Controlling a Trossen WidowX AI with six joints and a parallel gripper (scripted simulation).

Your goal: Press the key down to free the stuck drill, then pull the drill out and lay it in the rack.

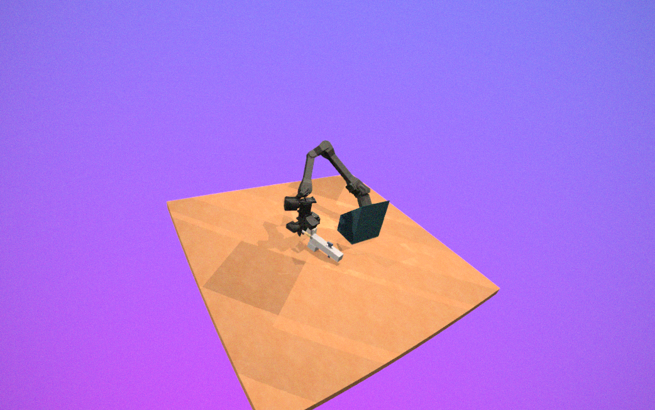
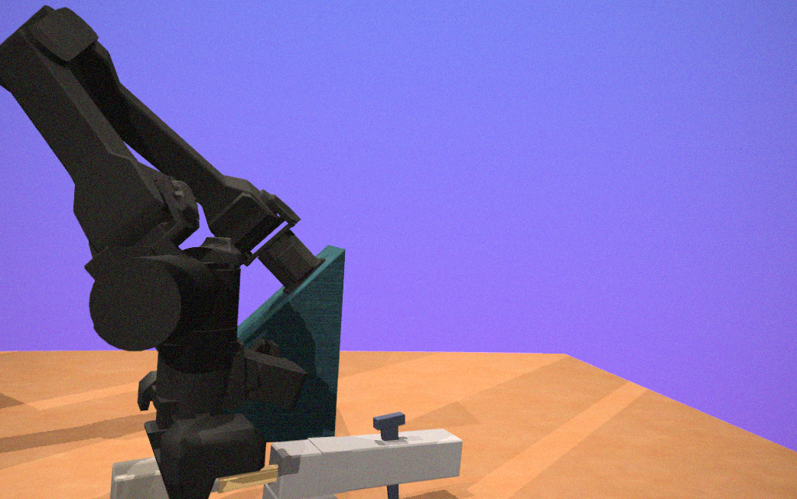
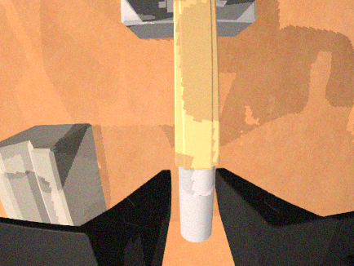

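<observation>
Now: the drill 10 mm behind my gripper tip, 50 mm to the left of it and 30 mm above it. Also, from my gripper tip: housing (30 mm behind, 150 mm to the left, 20 mm above); then grey rack (70 mm behind, 30 mm to the right); then dark blue t-shaped key (40 mm behind, 180 mm to the left, 30 mm above).
</observation>
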